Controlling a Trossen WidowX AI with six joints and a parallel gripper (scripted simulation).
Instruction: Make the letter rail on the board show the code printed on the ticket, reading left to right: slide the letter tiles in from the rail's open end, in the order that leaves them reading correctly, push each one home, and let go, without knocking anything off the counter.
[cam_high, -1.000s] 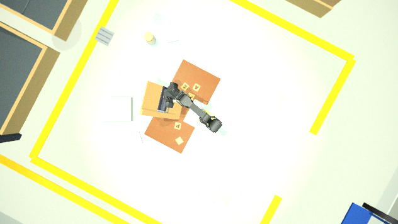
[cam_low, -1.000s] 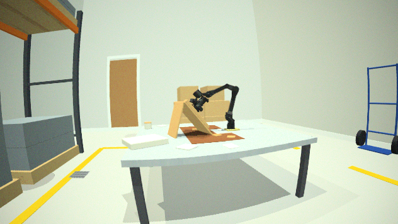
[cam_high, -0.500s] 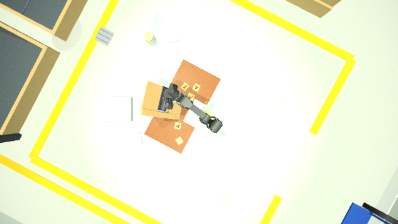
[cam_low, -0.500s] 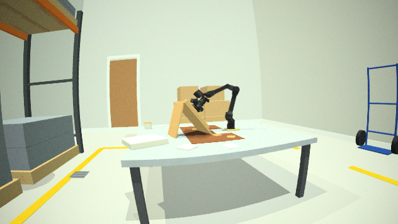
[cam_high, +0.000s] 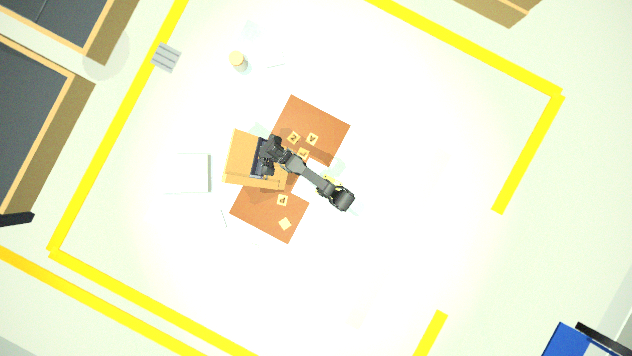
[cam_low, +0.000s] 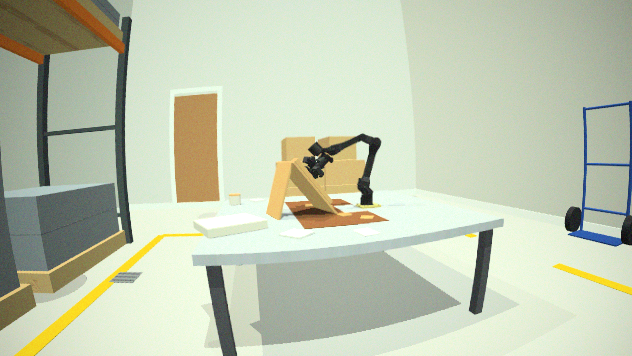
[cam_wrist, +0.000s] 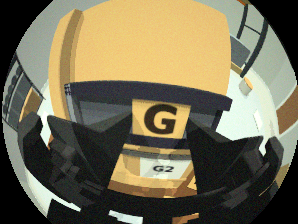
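My gripper tip is now 5 cm past the white ticket, 4 cm to the left of it and 8 cm above it. Round my gripper tip: letter tile: right at my gripper tip; then small cup: 42 cm ahead, 36 cm to the right, 13 cm below; then brown mat: 17 cm behind, 16 cm below.
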